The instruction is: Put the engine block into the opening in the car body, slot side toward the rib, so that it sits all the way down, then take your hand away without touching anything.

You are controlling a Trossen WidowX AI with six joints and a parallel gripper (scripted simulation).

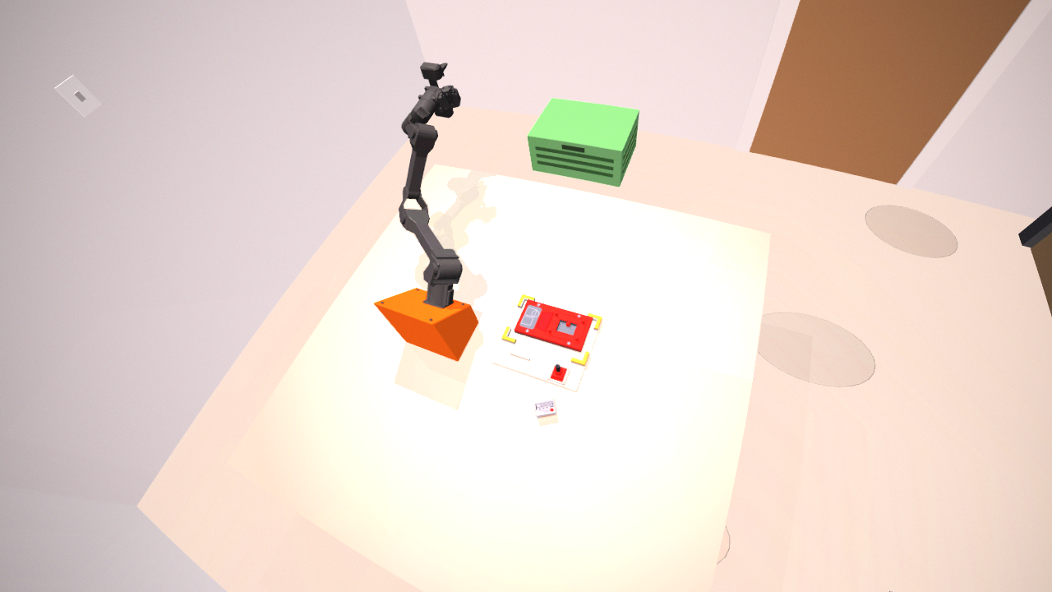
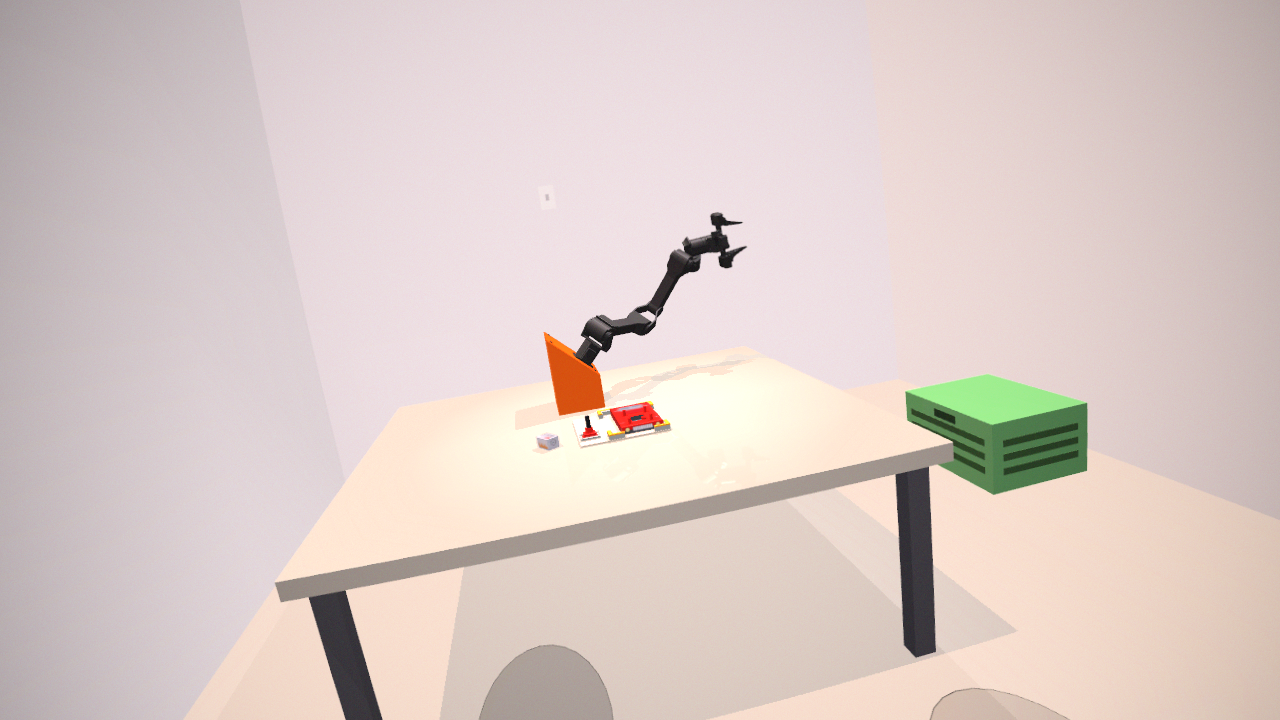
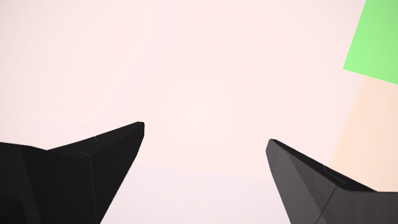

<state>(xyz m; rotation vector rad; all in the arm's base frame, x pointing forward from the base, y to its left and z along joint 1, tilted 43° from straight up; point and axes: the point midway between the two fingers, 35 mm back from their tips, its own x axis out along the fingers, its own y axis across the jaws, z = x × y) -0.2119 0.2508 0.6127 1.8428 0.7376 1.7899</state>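
The engine block is 79 cm to the right of my gripper tip, 55 cm ahead of it and 42 cm below it.
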